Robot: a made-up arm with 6 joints. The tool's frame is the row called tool. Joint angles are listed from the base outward.
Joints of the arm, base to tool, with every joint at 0 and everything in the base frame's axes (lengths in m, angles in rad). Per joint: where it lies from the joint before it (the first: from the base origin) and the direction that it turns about. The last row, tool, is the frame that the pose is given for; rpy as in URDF.
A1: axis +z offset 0 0 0.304
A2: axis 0 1 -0.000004 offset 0 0 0
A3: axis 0 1 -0.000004 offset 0.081 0 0.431
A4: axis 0 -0.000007 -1 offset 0.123 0 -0.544
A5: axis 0 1 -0.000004 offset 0 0 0
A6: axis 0 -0.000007 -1 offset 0.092 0 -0.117
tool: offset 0 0 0 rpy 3.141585 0 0
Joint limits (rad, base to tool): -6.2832..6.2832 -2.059..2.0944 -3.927..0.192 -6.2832..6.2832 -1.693..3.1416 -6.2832..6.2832
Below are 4 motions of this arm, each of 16 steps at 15 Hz.
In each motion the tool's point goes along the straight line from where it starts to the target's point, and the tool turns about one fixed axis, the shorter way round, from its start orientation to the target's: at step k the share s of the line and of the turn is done. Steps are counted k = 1, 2, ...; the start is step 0. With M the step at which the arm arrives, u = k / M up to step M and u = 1 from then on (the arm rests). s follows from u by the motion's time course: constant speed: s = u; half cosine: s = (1 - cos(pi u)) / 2; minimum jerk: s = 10 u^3 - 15 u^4 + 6 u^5.
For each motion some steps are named. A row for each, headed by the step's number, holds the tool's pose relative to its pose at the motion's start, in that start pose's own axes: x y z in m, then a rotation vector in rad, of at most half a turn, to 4 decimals.
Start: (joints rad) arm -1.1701 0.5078 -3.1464 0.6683 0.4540 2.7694
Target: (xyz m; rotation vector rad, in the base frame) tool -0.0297 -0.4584 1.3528 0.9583 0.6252 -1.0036
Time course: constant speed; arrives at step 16
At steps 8, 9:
8: -0.0570 -0.0739 -0.0409 0.3200 0.0189 -0.0017
9: -0.0641 -0.0831 -0.0460 0.3600 0.0213 -0.0019

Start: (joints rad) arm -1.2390 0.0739 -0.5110 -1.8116 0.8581 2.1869
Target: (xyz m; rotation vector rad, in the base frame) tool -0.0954 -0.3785 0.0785 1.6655 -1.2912 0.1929
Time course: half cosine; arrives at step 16
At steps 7, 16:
7: -0.0600 0.0886 0.0368 0.0548 0.0433 -0.1603
16: -0.1490 0.2203 0.0913 0.1362 0.1076 -0.3983

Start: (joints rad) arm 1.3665 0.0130 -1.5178 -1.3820 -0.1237 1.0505
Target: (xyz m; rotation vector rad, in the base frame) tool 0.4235 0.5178 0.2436 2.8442 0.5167 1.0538
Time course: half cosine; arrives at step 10
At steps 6, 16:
6: -0.4528 0.1183 -0.1141 -0.6773 -0.6786 0.4411
16: -0.6919 0.1808 -0.1743 -1.0348 -1.0369 0.6739

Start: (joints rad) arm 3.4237 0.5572 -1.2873 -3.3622 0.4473 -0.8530
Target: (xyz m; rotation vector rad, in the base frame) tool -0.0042 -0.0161 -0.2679 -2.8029 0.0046 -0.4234
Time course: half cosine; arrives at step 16
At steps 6, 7, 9, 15, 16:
6: 0.0908 0.2065 -0.1768 -0.1065 0.4994 0.3038
7: 0.1184 0.2692 -0.2305 -0.1389 0.6511 0.3962
9: 0.1757 0.3997 -0.3422 -0.2062 0.9667 0.5882
15: 0.2913 0.6625 -0.5671 -0.3418 1.6023 0.9749
16: 0.2941 0.6689 -0.5726 -0.3452 1.6178 0.9843

